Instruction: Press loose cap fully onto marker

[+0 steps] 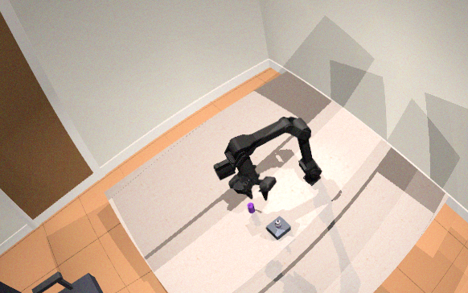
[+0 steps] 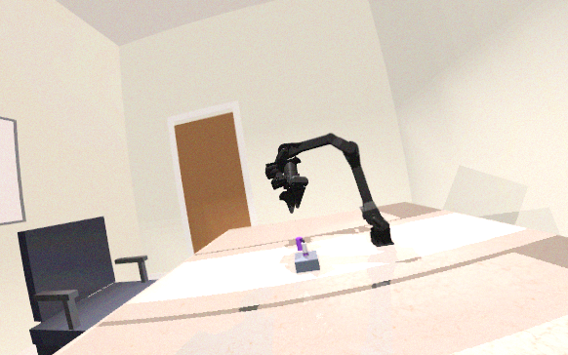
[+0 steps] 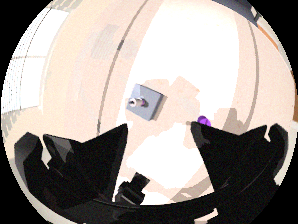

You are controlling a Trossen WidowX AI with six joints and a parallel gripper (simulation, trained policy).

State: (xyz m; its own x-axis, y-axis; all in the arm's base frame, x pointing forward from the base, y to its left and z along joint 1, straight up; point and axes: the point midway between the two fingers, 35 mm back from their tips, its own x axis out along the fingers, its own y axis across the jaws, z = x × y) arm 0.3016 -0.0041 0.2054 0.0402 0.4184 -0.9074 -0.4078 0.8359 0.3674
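Now: the purple cap 10 mm ahead of my gripper tip, 70 mm to the right of it and 150 mm below it. The rest, counted from my gripper tip: grey holder block: 20 mm behind, 90 mm to the left, 160 mm below.
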